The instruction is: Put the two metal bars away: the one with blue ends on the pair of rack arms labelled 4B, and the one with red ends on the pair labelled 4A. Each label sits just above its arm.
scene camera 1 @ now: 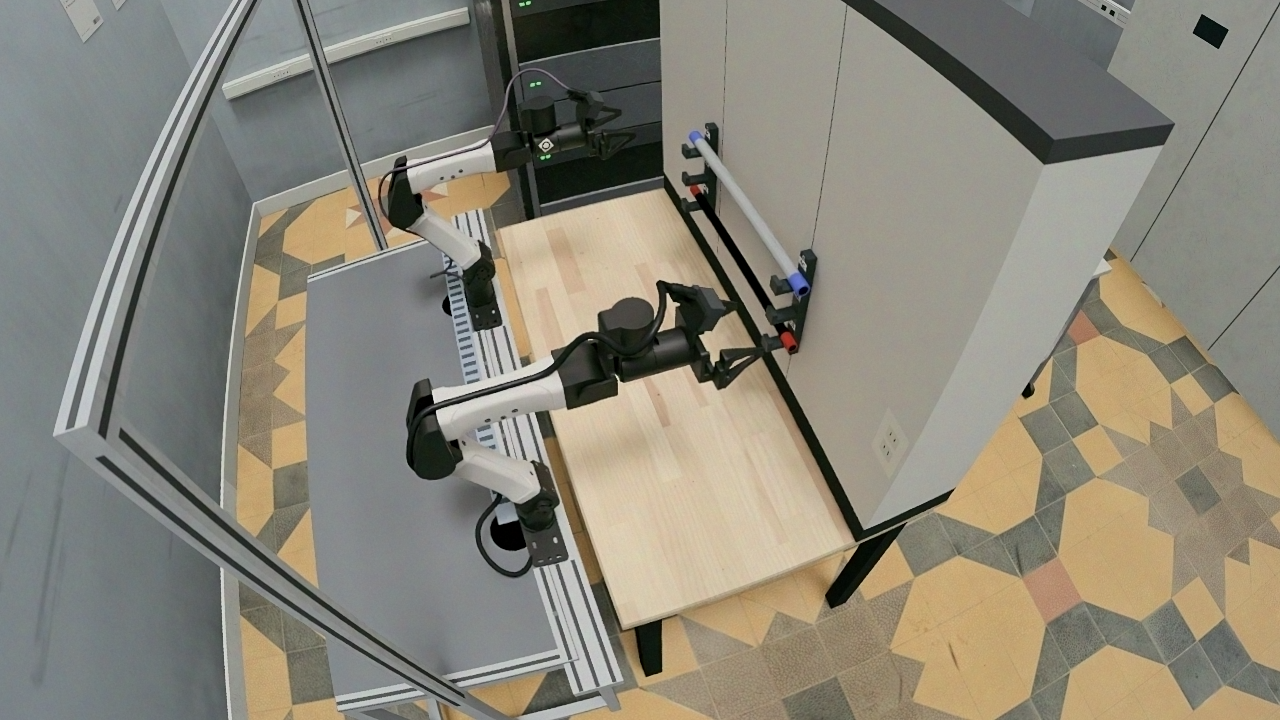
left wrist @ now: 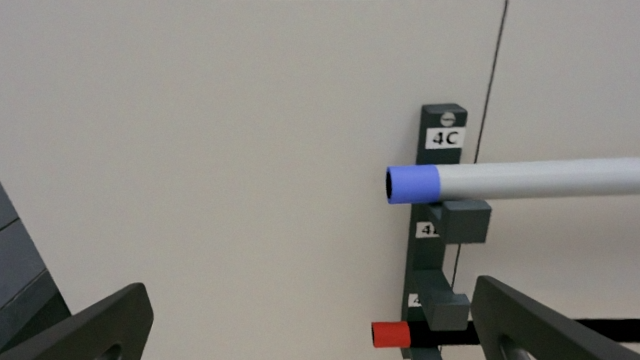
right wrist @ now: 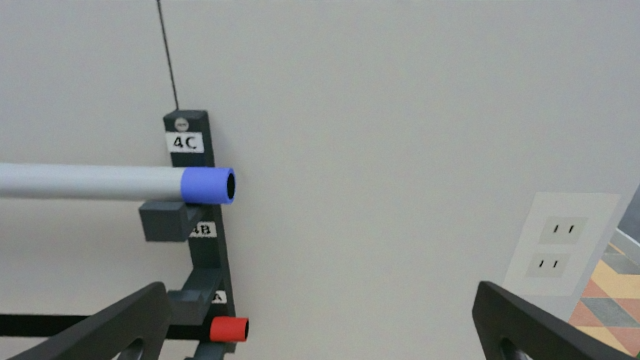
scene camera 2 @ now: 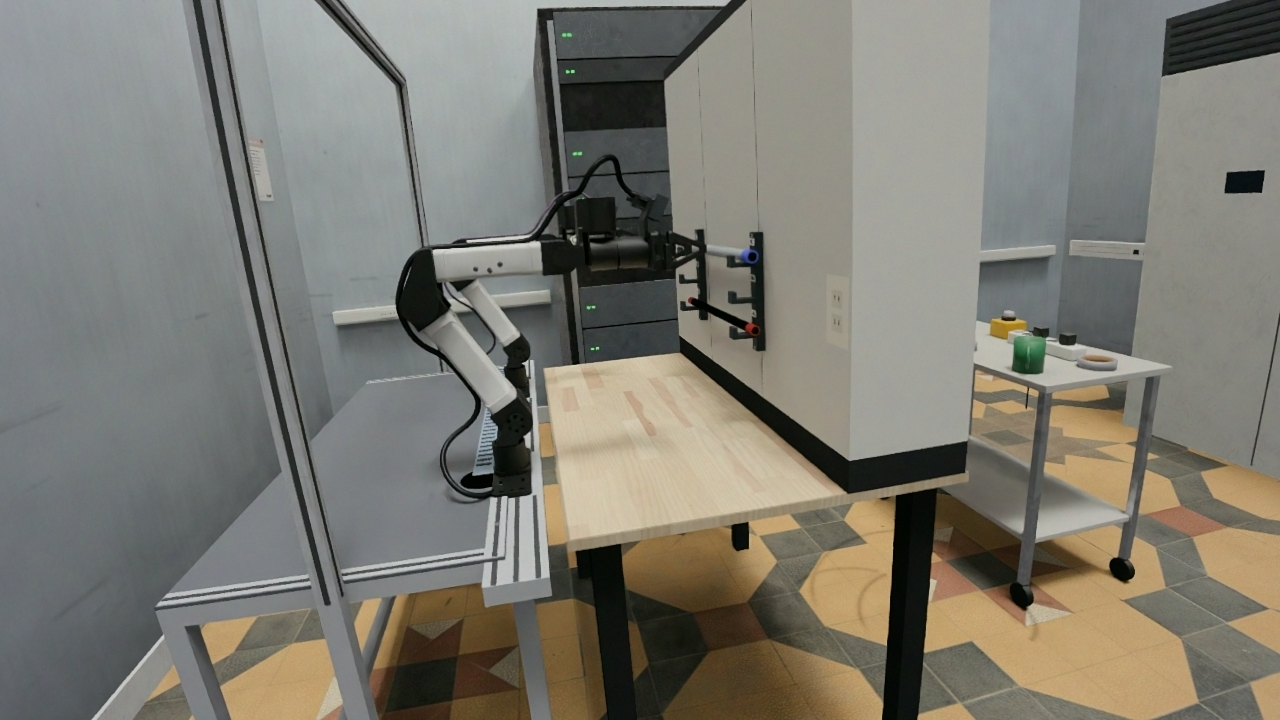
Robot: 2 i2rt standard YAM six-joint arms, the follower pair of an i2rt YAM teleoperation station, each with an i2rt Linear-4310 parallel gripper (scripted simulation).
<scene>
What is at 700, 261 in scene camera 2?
A rack upright.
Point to a rack upright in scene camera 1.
795, 314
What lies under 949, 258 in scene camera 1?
A pale wall panel.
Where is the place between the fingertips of my right gripper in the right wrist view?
320, 296
</scene>
